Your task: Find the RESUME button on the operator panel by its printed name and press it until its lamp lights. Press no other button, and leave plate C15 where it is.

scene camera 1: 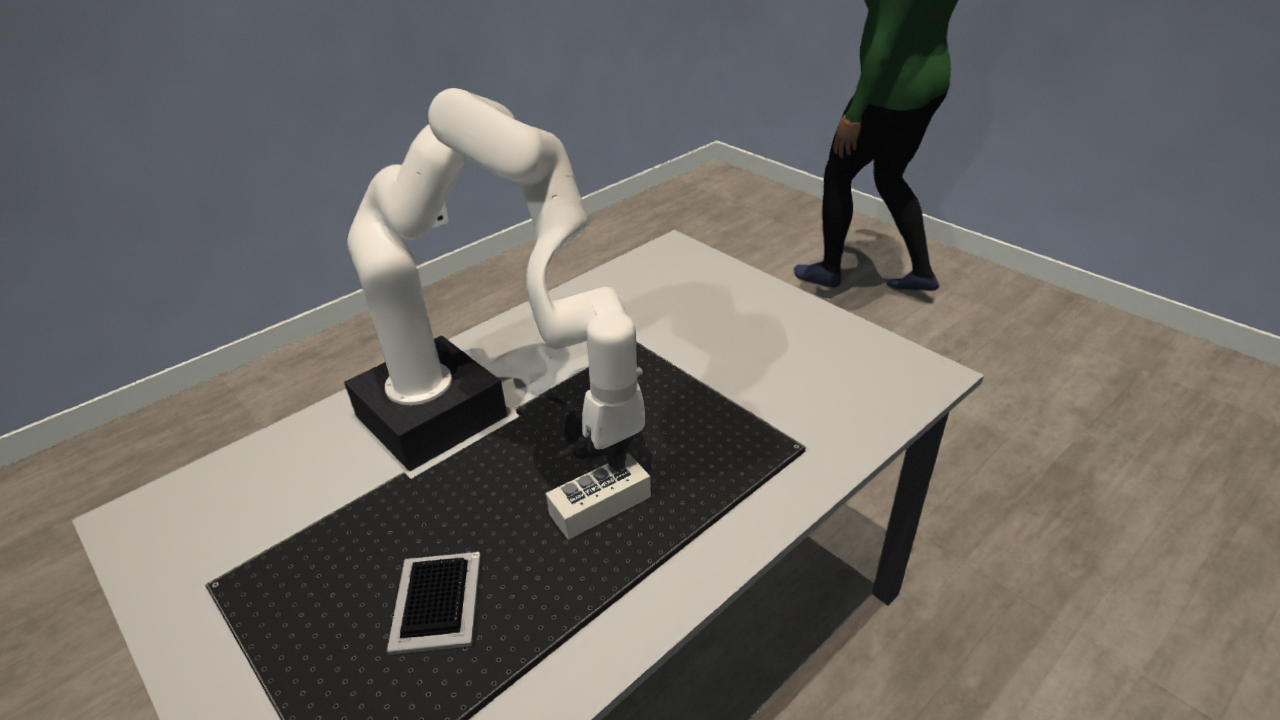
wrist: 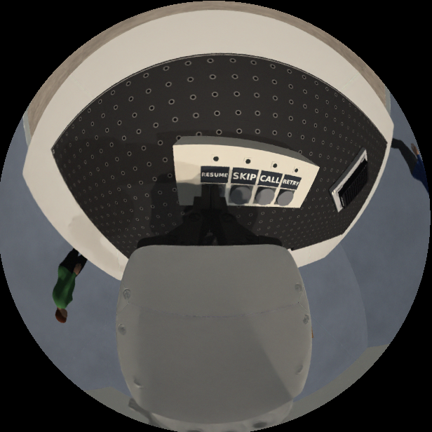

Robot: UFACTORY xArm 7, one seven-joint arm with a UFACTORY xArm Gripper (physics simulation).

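The cream operator panel lies on the black perforated board. In the wrist view its printed labels read RESUME, SKIP, CALL and RETRY. My gripper is shut and empty, with its fingertips over the RESUME button's place just below that label. They hide that button; whether they touch it I cannot tell. The RESUME lamp looks dark. The SKIP button is right beside the fingers. Black plate C15 sits in a pale holder, apart from the panel; its name is not readable.
The perforated board lies on a pale table. The arm's black base stands at the table's rear. A person in green is beyond the table; a person in blue shows at the wrist view's right edge.
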